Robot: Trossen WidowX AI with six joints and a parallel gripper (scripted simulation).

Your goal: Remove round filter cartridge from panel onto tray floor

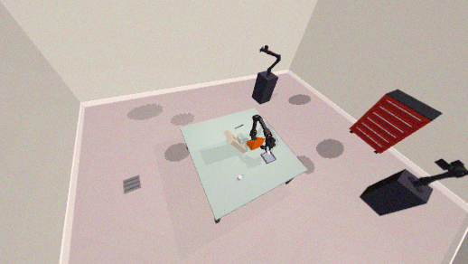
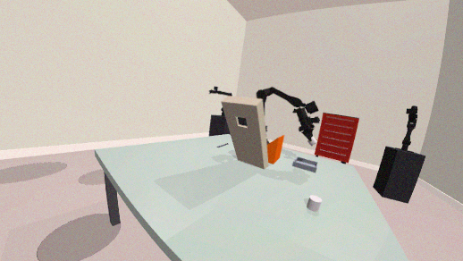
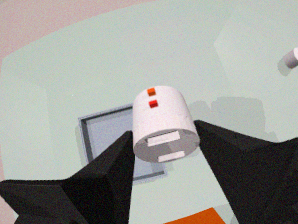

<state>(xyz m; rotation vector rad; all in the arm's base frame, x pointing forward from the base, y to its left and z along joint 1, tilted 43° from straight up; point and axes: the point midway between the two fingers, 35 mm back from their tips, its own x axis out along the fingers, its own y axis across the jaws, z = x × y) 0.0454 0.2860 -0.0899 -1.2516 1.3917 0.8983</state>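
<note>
Right now my gripper tip is 8 cm past the grey tray and 18 cm above it. Round my gripper tip: white cylindrical tool: right at my gripper tip.
</note>
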